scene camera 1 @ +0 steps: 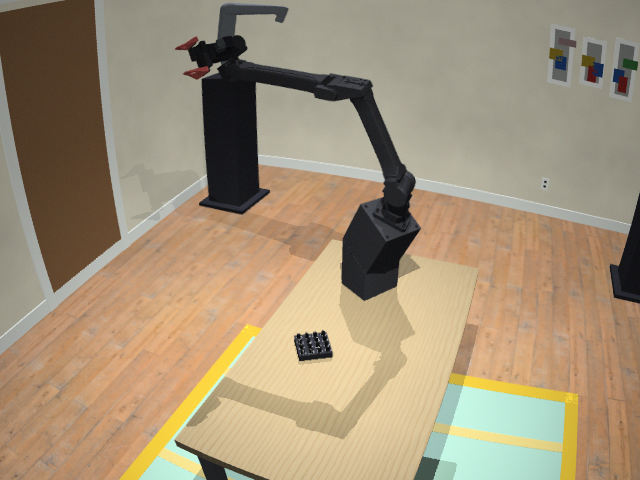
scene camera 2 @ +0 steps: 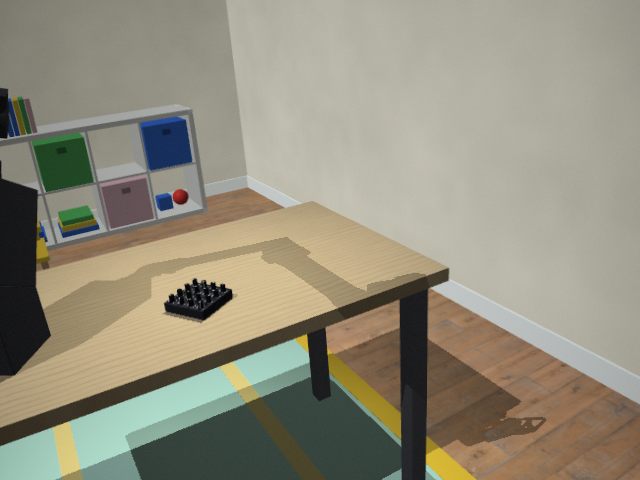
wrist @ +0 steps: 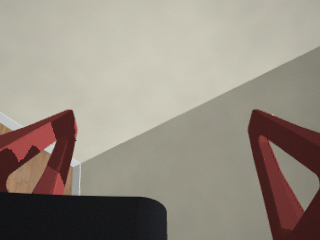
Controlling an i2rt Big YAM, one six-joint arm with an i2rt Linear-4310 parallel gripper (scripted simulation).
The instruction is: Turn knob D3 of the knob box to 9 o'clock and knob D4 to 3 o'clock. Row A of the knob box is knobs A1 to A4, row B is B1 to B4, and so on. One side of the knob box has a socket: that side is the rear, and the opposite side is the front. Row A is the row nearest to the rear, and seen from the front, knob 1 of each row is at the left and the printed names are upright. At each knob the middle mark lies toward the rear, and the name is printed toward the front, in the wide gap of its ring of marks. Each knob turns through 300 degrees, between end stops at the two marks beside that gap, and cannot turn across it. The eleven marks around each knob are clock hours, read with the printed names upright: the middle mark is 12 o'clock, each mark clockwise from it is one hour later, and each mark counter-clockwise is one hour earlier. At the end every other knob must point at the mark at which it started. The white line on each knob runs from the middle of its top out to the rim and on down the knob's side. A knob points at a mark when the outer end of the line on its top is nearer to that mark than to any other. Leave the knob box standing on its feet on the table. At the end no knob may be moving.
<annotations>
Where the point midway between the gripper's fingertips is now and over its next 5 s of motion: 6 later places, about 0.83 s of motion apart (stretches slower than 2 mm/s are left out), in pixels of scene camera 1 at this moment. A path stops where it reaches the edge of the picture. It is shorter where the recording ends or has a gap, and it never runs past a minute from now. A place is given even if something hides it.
My gripper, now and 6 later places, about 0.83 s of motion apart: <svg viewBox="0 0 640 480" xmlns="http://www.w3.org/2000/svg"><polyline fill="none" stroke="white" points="179,60 146,163 196,289 308,332 313,331 326,329 325,323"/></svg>
</annotations>
